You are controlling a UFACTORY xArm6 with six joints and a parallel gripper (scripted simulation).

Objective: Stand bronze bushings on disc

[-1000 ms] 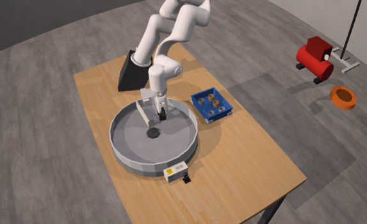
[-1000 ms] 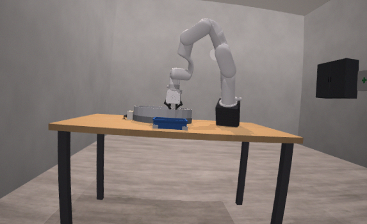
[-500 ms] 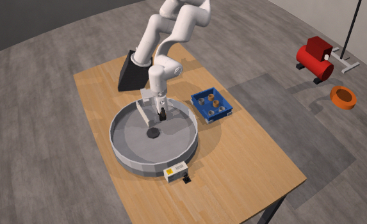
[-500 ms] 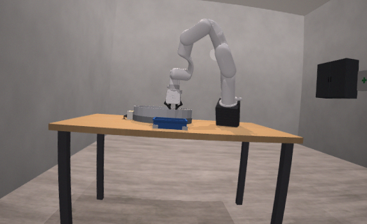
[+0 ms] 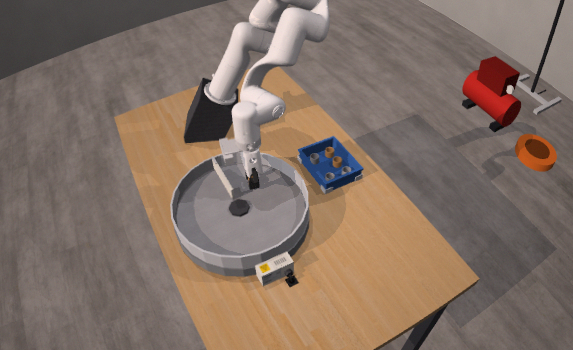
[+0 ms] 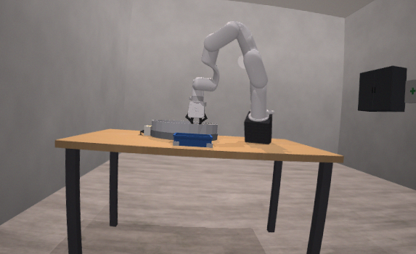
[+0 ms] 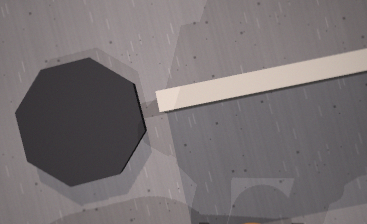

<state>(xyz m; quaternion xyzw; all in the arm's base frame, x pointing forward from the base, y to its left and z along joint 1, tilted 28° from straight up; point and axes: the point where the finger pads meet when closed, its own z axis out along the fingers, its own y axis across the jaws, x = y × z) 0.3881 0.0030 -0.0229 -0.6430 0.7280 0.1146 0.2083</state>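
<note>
Right now my hand is 1 cm past the blue crate, 28 cm to the right of it and 6 cm above it. The rest, counted from my hand: grey turntable disc 8 cm ahead, 7 cm to the right, 3 cm below.
</note>
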